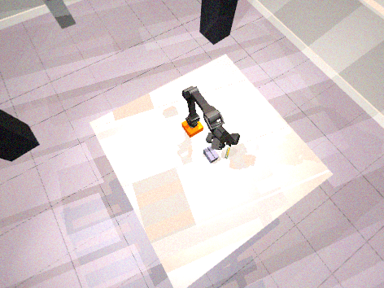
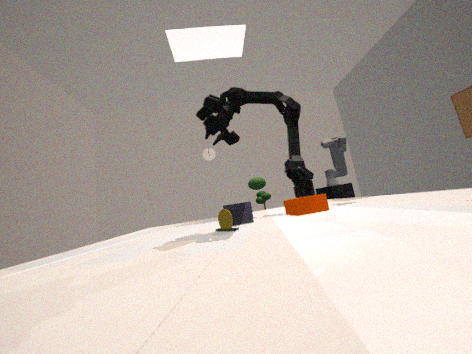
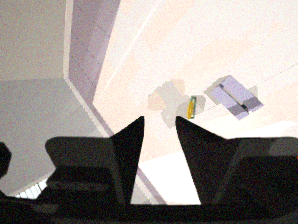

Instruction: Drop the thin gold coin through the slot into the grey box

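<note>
Now: the gold coin 10 mm behind my gripper tip, 90 mm to the left of it and 280 mm below it.
</note>
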